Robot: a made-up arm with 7 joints.
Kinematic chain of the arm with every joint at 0, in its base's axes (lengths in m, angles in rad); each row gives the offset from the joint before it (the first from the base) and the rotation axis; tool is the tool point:
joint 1: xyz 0 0 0.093 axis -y
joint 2: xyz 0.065 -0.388 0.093 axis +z
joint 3: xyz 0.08 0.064 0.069 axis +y
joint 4: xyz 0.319 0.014 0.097 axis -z
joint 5: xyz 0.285 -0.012 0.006 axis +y
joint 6: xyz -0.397 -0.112 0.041 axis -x
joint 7: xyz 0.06 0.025 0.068 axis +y
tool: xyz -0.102 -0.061 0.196
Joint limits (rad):
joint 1: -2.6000..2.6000
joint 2: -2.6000..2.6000
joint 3: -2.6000..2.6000
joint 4: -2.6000..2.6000
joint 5: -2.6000..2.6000
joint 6: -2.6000..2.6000
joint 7: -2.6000..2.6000
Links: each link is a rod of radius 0.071 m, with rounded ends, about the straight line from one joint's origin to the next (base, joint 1, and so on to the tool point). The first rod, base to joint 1, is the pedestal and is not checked.
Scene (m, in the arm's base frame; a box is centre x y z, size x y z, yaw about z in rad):
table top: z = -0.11
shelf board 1: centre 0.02 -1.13 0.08 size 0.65 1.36 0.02 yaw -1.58
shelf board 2: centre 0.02 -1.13 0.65 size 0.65 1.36 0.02 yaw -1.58
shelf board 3: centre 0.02 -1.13 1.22 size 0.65 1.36 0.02 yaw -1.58
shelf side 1: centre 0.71 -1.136 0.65 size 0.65 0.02 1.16 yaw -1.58
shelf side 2: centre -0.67 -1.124 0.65 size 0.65 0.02 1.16 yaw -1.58
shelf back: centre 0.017 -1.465 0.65 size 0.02 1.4 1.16 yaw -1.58
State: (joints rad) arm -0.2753 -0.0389 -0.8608 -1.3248 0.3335 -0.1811 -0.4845
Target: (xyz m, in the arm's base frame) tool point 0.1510 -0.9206 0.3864
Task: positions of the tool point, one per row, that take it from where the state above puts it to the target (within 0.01 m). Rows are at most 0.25 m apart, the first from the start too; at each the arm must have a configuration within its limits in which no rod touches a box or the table.
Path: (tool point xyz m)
1: 0.3305 -0.5870 0.7286
2: 0.3830 -0.6341 0.5586
3: 0.4602 -0.6203 0.3927
4: 0.5536 -0.5504 0.2550
5: 0.6530 -0.4390 0.1636
6: 0.5452 -0.6308 0.1789
7: 0.4077 -0.7709 0.2289
8: 0.2706 -0.8624 0.3034
9: 0.1510 -0.9206 0.3864

